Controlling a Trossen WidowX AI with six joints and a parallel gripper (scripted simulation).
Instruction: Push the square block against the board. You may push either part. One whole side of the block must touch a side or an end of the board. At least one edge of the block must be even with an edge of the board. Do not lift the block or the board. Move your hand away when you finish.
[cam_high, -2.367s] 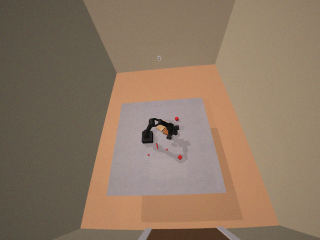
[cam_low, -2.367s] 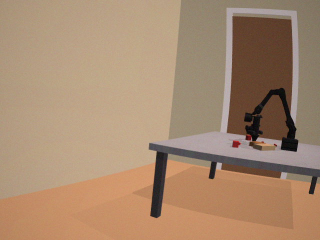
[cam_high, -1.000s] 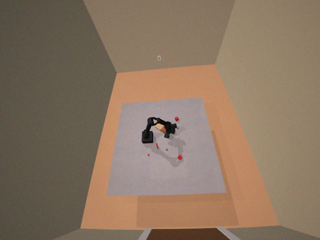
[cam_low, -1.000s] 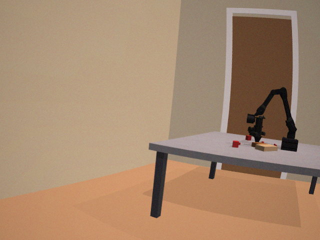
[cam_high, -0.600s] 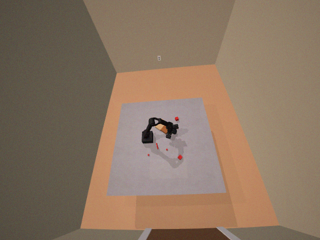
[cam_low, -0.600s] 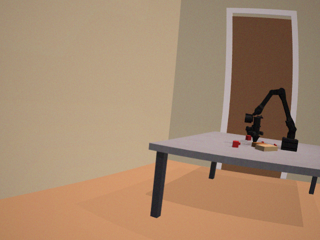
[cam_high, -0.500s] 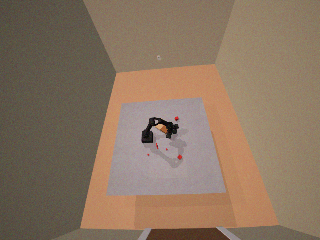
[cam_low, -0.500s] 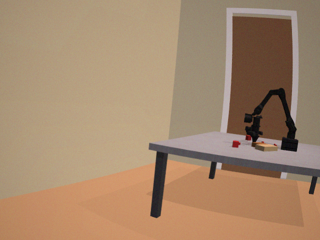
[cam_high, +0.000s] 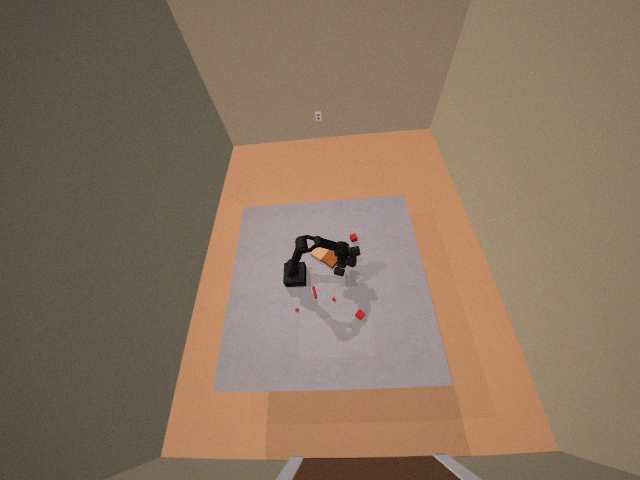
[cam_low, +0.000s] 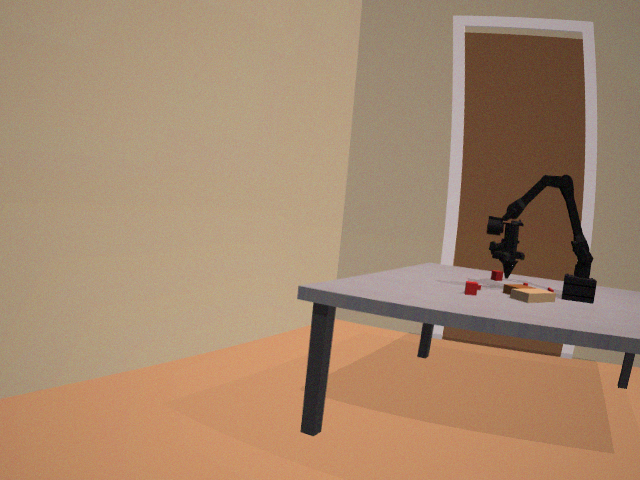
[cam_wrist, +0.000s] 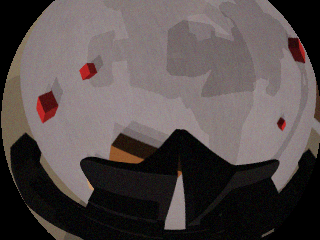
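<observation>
The brown square block lies 8 cm to the left of my gripper tip, 7 cm behind it and 3 cm below it. Round my gripper tip: thin red stick: 19 cm behind, 15 cm to the right, 4 cm below; tan board: 15 cm to the left, 13 cm behind, 3 cm below.
</observation>
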